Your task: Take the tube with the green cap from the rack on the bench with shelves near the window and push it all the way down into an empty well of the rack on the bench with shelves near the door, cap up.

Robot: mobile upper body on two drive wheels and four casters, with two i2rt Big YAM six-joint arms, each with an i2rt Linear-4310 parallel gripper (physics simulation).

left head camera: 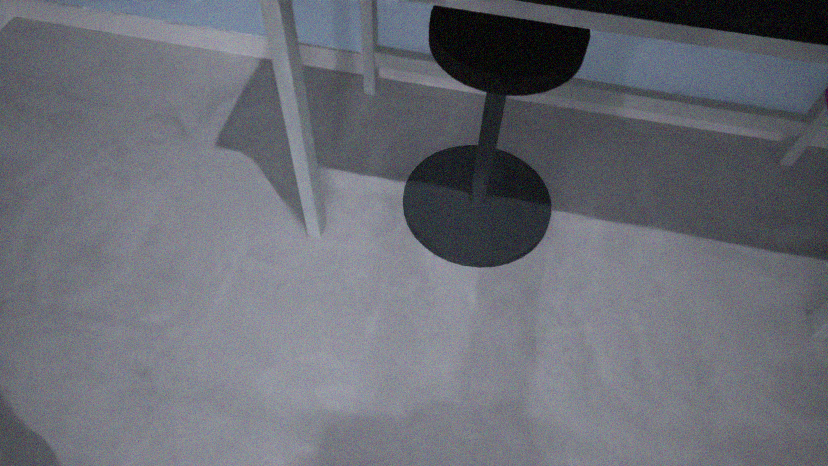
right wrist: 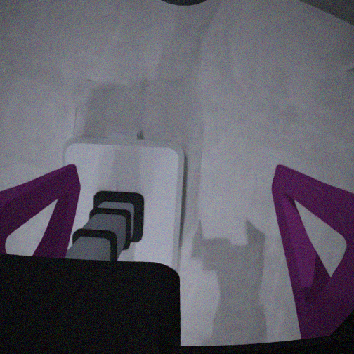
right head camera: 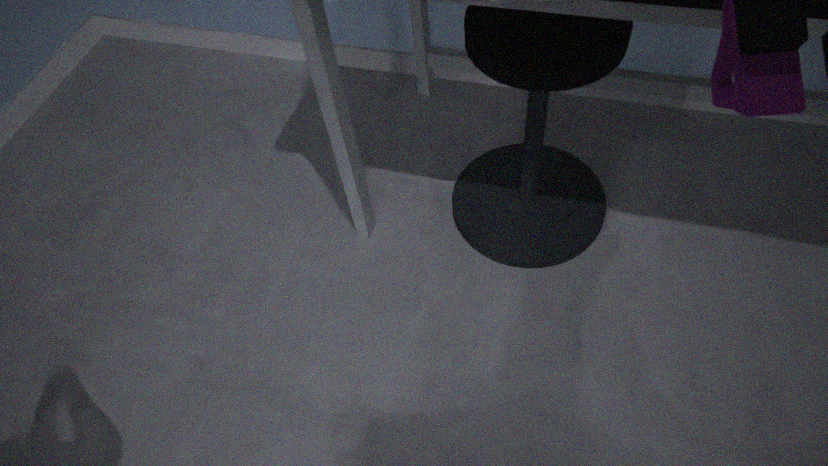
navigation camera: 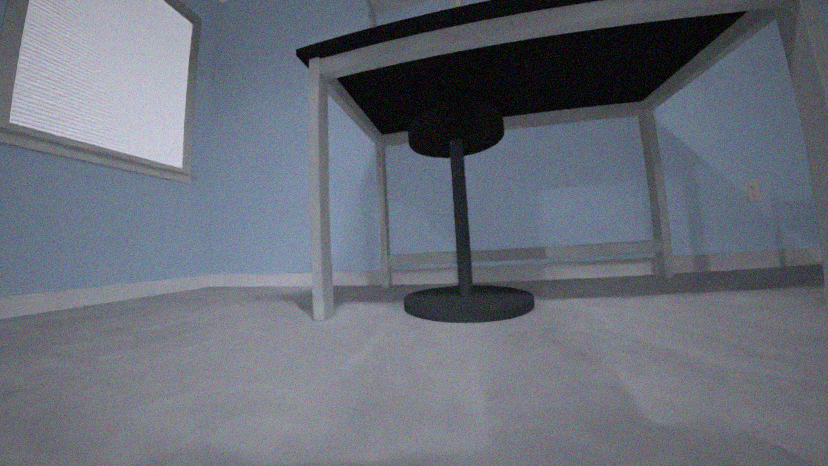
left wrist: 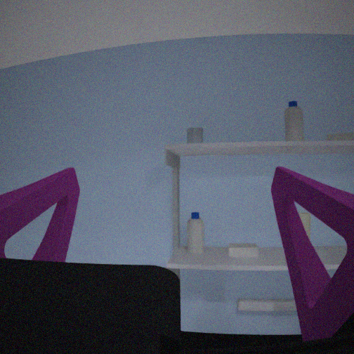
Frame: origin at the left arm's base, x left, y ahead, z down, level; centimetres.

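Seen in the pictures: right gripper, fingertip midpoint: [right head camera: 823, 84].
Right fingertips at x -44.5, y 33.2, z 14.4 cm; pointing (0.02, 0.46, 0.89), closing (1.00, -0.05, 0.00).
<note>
A point is followed by its place in that frame.
The tube with the green cap and both racks do not show in these views. A bench [left head camera: 298, 133] {x 5.0, y 112.1, z 97.0 cm} [right head camera: 341, 133] {x 4.3, y 112.0, z 96.1 cm} [navigation camera: 321, 191] {x 3.8, y 113.0, z 99.7 cm} with a black top and pale legs stands ahead, near a window [navigation camera: 104, 81] {x 143.9, y 153.3, z 17.1 cm}. My left gripper [left wrist: 174, 178] is open and empty, facing the blue wall and a pale shelf unit [left wrist: 250, 148]. My right gripper [right wrist: 175, 175] [right head camera: 757, 95] is open and empty, hanging over the floor beside my white base [right wrist: 160, 175]. In the right head camera it shows at the upper right. The bench's top surface is hidden in the head and navigation views.
A black round stool [left head camera: 480, 225] {x -43.6, y 114.4, z 138.0 cm} [right head camera: 530, 225] {x -43.8, y 114.3, z 138.0 cm} [navigation camera: 468, 303] {x -41.3, y 111.8, z 138.0 cm} stands at the bench front, its seat partly under the top. Blue-capped bottles [left wrist: 294, 124] [left wrist: 195, 235] and a small pale box [left wrist: 243, 250] stand on the shelves. An outlet [navigation camera: 752, 191] {x -204.8, y 139.4, z 101.0 cm} is on the wall.
</note>
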